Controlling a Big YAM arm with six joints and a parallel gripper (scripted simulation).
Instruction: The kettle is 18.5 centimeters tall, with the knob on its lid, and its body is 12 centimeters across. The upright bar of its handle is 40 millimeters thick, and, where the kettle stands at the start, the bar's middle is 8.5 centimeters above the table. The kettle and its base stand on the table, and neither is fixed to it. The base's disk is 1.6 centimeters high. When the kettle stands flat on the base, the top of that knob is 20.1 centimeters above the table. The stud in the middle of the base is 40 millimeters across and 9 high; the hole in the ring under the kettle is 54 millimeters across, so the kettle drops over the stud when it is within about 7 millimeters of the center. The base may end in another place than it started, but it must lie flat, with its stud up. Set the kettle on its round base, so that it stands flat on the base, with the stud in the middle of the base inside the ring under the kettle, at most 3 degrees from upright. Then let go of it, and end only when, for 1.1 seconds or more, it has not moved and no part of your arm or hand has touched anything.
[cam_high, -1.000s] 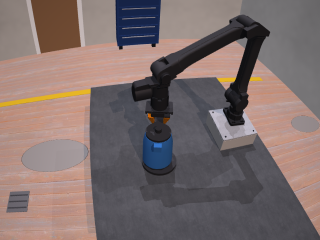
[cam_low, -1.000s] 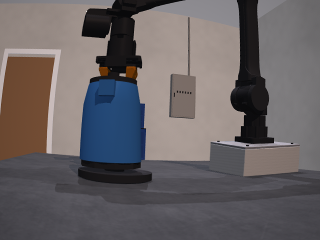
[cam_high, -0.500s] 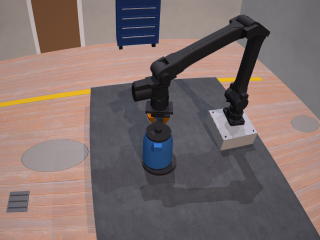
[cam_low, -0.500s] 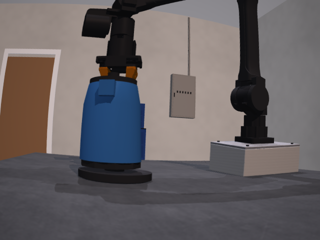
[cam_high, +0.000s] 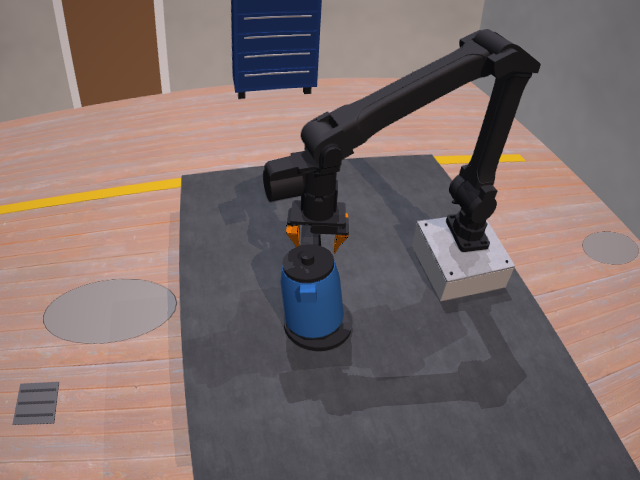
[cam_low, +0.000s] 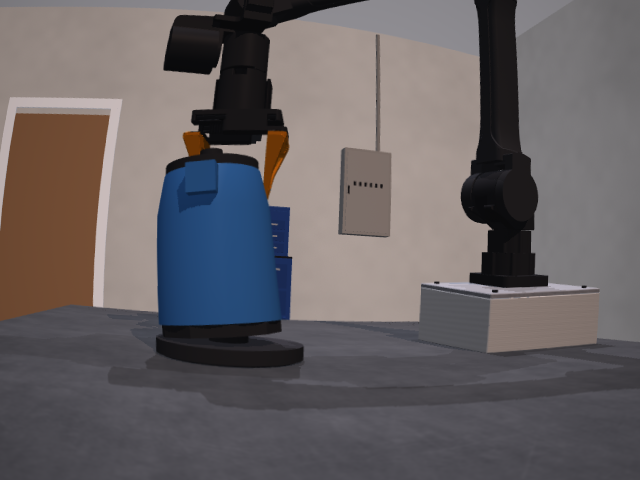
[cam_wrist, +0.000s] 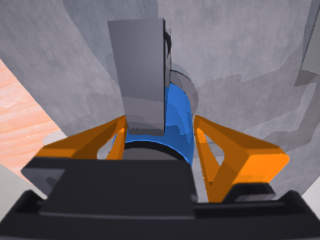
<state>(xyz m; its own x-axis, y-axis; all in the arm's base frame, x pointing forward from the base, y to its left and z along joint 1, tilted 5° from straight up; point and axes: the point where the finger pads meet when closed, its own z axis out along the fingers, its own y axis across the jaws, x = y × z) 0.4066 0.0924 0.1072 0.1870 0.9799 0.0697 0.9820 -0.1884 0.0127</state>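
The blue kettle is 1 cm ahead of my hand, 3 cm to the left of it and 6 cm below it. The rest, counted from my hand: black round base 6 cm to the left, 16 cm below.
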